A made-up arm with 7 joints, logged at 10 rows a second.
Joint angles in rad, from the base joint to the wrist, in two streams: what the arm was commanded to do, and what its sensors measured. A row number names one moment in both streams.
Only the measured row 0 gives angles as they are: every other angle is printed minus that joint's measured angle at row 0.
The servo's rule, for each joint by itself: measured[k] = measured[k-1] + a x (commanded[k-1-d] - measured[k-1]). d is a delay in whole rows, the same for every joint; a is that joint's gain. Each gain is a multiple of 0.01, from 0.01 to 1. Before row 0 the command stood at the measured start. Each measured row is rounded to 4 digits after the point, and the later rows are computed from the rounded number. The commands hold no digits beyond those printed.
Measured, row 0: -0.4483, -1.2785, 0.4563, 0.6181, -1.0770, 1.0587, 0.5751
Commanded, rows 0 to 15: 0.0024, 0.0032, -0.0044, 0.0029, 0.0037, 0.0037, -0.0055; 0.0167, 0.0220, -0.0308, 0.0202, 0.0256, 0.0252, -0.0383; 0.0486, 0.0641, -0.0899, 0.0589, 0.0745, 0.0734, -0.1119; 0.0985, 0.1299, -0.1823, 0.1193, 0.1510, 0.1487, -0.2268; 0.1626, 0.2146, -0.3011, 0.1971, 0.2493, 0.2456, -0.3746; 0.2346, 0.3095, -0.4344, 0.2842, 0.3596, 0.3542, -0.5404; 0.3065, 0.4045, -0.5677, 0.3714, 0.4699, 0.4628, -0.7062; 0.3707, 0.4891, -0.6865, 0.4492, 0.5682, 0.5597, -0.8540; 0.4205, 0.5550, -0.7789, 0.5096, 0.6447, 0.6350, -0.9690; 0.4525, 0.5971, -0.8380, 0.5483, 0.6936, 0.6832, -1.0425; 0.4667, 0.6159, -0.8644, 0.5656, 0.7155, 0.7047, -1.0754; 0.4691, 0.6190, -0.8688, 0.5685, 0.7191, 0.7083, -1.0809; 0.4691, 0.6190, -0.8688, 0.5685, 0.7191, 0.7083, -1.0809; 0.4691, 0.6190, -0.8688, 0.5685, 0.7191, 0.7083, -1.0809; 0.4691, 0.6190, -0.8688, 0.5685, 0.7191, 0.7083, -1.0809; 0.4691, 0.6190, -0.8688, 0.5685, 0.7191, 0.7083, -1.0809
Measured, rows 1 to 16: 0.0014, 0.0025, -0.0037, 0.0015, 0.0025, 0.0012, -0.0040; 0.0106, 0.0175, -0.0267, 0.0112, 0.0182, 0.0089, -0.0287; 0.0334, 0.0534, -0.0804, 0.0360, 0.0565, 0.0295, -0.0886; 0.0725, 0.1123, -0.1670, 0.0793, 0.1208, 0.0676, -0.1881; 0.1266, 0.1911, -0.2810, 0.1406, 0.2082, 0.1246, -0.3224; 0.1914, 0.2823, -0.4114, 0.2153, 0.3112, 0.1981, -0.4794; 0.2605, 0.3764, -0.5443, 0.2965, 0.4191, 0.2828, -0.6427; 0.3266, 0.4632, -0.6652, 0.3759, 0.5205, 0.3714, -0.7948; 0.3829, 0.5339, -0.7618, 0.4454, 0.6050, 0.4558, -0.9202; 0.4247, 0.5826, -0.8266, 0.4989, 0.6652, 0.5286, -1.0083; 0.4499, 0.6082, -0.8587, 0.5336, 0.6994, 0.5850, -1.0566; 0.4614, 0.6165, -0.8673, 0.5517, 0.7128, 0.6245, -1.0741; 0.4660, 0.6184, -0.8686, 0.5604, 0.7171, 0.6513, -1.0790; 0.4679, 0.6189, -0.8688, 0.5646, 0.7185, 0.6695, -1.0804; 0.4686, 0.6190, -0.8688, 0.5666, 0.7189, 0.6819, -1.0808; 0.4689, 0.6190, -0.8688, 0.5676, 0.7190, 0.6903, -1.0809
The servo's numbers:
d 0
a 0.60 0.77 0.85 0.52 0.68 0.32 0.72

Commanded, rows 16 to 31: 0.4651, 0.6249, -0.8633, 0.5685, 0.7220, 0.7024, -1.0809; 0.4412, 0.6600, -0.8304, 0.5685, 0.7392, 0.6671, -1.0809; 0.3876, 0.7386, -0.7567, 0.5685, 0.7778, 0.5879, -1.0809; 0.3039, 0.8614, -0.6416, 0.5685, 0.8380, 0.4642, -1.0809; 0.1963, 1.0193, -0.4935, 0.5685, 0.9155, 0.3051, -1.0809; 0.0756, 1.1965, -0.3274, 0.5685, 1.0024, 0.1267, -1.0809; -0.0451, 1.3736, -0.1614, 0.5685, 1.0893, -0.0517, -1.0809; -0.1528, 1.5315, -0.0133, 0.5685, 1.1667, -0.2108, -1.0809; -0.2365, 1.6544, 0.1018, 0.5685, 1.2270, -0.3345, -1.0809; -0.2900, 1.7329, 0.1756, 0.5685, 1.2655, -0.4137, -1.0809; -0.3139, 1.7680, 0.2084, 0.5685, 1.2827, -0.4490, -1.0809; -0.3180, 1.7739, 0.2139, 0.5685, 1.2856, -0.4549, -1.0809; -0.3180, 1.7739, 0.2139, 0.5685, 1.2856, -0.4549, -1.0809; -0.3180, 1.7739, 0.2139, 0.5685, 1.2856, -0.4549, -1.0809; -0.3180, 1.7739, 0.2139, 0.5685, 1.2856, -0.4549, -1.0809; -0.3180, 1.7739, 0.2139, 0.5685, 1.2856, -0.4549, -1.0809
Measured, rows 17 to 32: 0.4666, 0.6235, -0.8641, 0.5681, 0.7210, 0.6942, -1.0809; 0.4514, 0.6516, -0.8355, 0.5683, 0.7334, 0.6855, -1.0809; 0.4131, 0.7186, -0.7685, 0.5684, 0.7636, 0.6543, -1.0809; 0.3476, 0.8286, -0.6606, 0.5685, 0.8142, 0.5935, -1.0809; 0.2568, 0.9754, -0.5186, 0.5685, 0.8831, 0.5012, -1.0809; 0.1481, 1.1456, -0.3561, 0.5685, 0.9642, 0.3814, -1.0809; 0.0322, 1.3212, -0.1906, 0.5685, 1.0493, 0.2428, -1.0809; -0.0788, 1.4831, -0.0399, 0.5685, 1.1291, 0.0976, -1.0809; -0.1734, 1.6150, 0.0805, 0.5685, 1.1957, -0.0407, -1.0809; -0.2434, 1.7058, 0.1613, 0.5685, 1.2432, -0.1601, -1.0809; -0.2857, 1.7537, 0.2013, 0.5685, 1.2701, -0.2525, -1.0809; -0.3051, 1.7693, 0.2120, 0.5685, 1.2806, -0.3173, -1.0809; -0.3128, 1.7728, 0.2136, 0.5685, 1.2840, -0.3613, -1.0809; -0.3159, 1.7736, 0.2139, 0.5685, 1.2851, -0.3913, -1.0809; -0.3172, 1.7738, 0.2139, 0.5685, 1.2854, -0.4117, -1.0809; -0.3177, 1.7739, 0.2139, 0.5685, 1.2855, -0.4255, -1.0809
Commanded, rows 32 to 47: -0.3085, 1.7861, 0.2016, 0.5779, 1.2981, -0.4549, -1.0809; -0.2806, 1.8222, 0.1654, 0.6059, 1.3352, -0.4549, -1.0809; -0.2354, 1.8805, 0.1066, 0.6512, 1.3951, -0.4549, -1.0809; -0.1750, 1.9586, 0.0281, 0.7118, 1.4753, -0.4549, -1.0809; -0.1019, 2.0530, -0.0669, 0.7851, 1.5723, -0.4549, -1.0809; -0.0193, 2.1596, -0.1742, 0.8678, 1.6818, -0.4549, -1.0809; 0.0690, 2.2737, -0.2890, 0.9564, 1.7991, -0.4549, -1.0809; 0.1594, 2.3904, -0.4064, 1.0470, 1.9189, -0.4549, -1.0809; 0.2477, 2.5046, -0.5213, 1.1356, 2.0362, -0.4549, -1.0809; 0.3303, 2.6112, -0.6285, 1.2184, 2.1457, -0.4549, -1.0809; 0.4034, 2.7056, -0.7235, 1.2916, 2.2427, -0.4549, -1.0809; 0.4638, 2.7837, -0.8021, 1.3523, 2.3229, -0.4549, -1.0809; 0.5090, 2.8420, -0.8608, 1.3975, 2.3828, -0.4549, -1.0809; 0.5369, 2.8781, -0.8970, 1.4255, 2.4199, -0.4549, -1.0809; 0.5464, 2.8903, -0.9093, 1.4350, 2.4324, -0.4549, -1.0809; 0.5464, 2.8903, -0.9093, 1.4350, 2.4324, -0.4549, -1.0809
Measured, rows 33 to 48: -0.3122, 1.7833, 0.2034, 0.5734, 1.2941, -0.4349, -1.0809; -0.2932, 1.8133, 0.1711, 0.5903, 1.3220, -0.4413, -1.0809; -0.2585, 1.8650, 0.1163, 0.6220, 1.3717, -0.4457, -1.0809; -0.2084, 1.9371, 0.0413, 0.6687, 1.4421, -0.4486, -1.0809; -0.1445, 2.0263, -0.0507, 0.7292, 1.5306, -0.4506, -1.0809; -0.0694, 2.1289, -0.1557, 0.8013, 1.6334, -0.4520, -1.0809; 0.0136, 2.2404, -0.2690, 0.8820, 1.7461, -0.4529, -1.0809; 0.1011, 2.3559, -0.3858, 0.9678, 1.8636, -0.4535, -1.0809; 0.1891, 2.4704, -0.5010, 1.0551, 1.9810, -0.4539, -1.0809; 0.2738, 2.5788, -0.6094, 1.1400, 2.0930, -0.4542, -1.0809; 0.3516, 2.6764, -0.7064, 1.2188, 2.1948, -0.4544, -1.0809; 0.4189, 2.7590, -0.7877, 1.2882, 2.2819, -0.4546, -1.0809; 0.4730, 2.8229, -0.8498, 1.3450, 2.3505, -0.4547, -1.0809; 0.5113, 2.8654, -0.8899, 1.3869, 2.3977, -0.4548, -1.0809; 0.5324, 2.8846, -0.9064, 1.4119, 2.4213, -0.4548, -1.0809; 0.5408, 2.8890, -0.9089, 1.4239, 2.4288, -0.4548, -1.0809
